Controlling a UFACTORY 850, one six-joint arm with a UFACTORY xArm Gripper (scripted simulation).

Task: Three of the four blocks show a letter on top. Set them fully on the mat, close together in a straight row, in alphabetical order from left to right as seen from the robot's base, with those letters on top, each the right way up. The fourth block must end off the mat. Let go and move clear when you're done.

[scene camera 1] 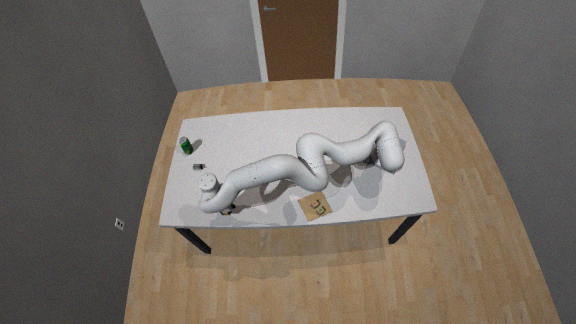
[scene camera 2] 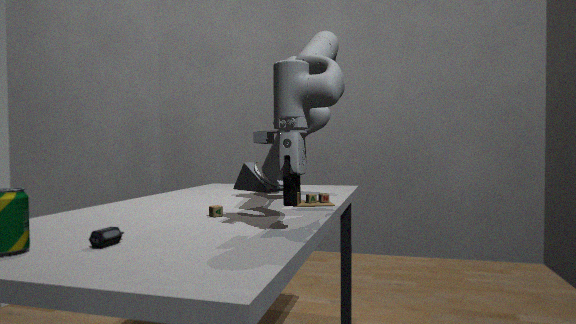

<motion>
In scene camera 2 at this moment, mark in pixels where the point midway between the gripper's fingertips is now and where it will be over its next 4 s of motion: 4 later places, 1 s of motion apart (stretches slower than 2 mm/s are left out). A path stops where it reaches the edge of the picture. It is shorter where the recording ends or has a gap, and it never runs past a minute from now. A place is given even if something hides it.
My gripper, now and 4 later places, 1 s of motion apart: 292, 204; 297, 183; 300, 175; 298, 176; 298, 201
</motion>
